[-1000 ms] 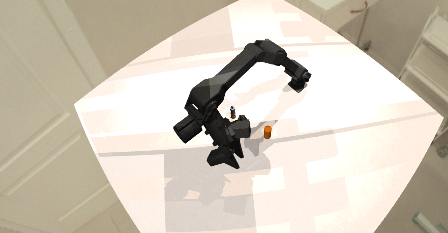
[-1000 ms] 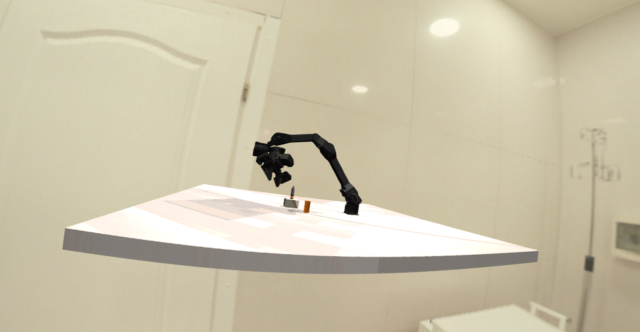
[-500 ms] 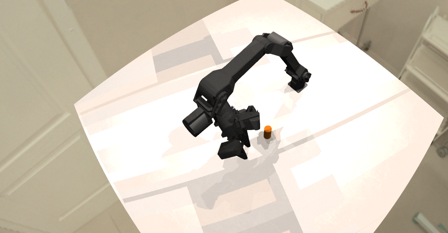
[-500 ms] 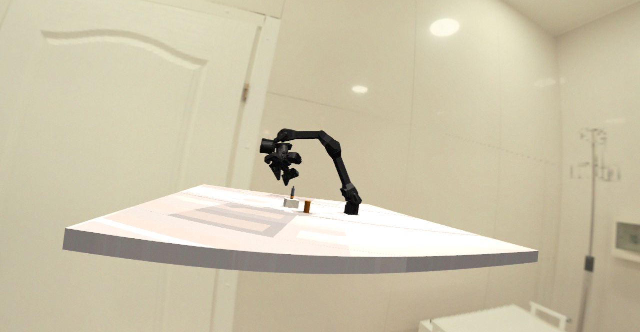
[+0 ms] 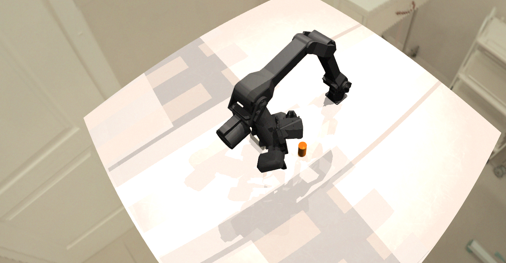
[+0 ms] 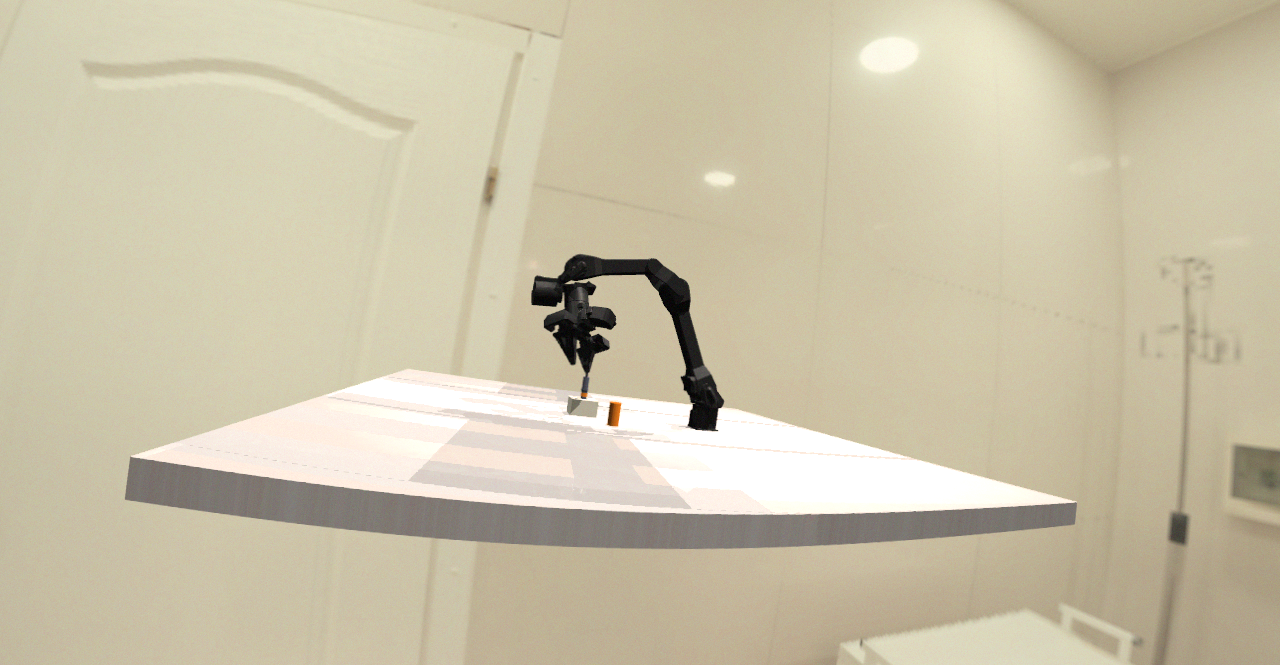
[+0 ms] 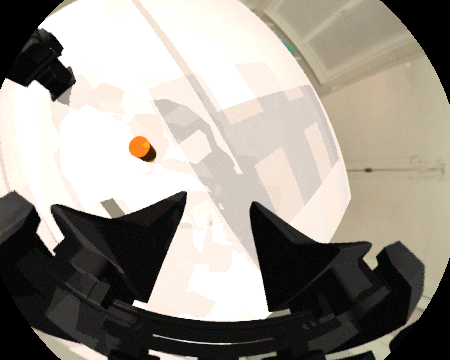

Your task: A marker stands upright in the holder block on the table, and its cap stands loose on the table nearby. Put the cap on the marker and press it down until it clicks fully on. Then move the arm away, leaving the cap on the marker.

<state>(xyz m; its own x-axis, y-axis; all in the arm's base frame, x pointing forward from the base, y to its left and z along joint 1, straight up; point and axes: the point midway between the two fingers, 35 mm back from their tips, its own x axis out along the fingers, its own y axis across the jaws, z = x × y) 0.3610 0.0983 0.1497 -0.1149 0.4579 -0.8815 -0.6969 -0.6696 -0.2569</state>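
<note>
Right now my gripper tip is 100 mm past the orange cap, 90 mm above it and 30 mm to the left of it. From my gripper tip the other things lie so: pale holder block 160 mm to the right, 100 mm below, 40 mm behind.
</note>
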